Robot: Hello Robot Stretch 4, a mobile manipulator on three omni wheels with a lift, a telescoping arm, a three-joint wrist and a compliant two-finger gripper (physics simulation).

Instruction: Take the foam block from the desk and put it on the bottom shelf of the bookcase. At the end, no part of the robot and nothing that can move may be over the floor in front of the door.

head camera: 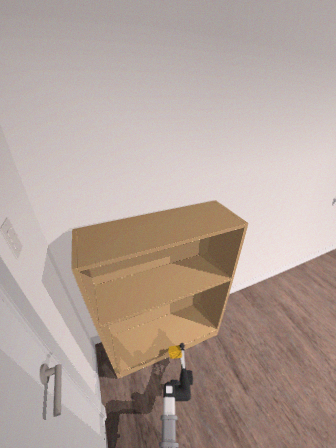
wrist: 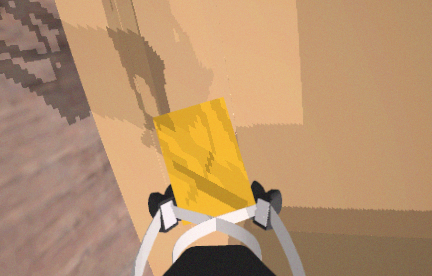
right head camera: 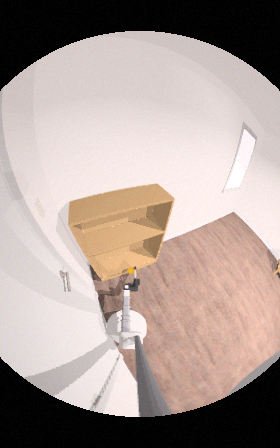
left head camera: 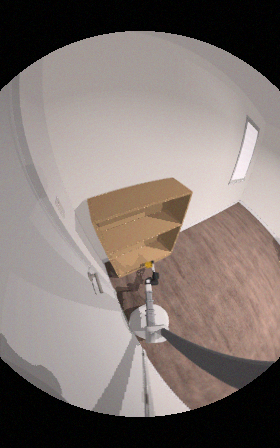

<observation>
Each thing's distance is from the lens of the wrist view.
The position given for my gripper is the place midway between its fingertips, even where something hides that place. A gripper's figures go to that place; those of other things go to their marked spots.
my gripper [wrist: 215, 197]: 26 cm
yellow foam block [wrist: 201, 153]: 21 cm
wooden bookcase [wrist: 324, 107]: 52 cm
The marked spots on the wooden bookcase and the yellow foam block are 36 cm apart.
</observation>
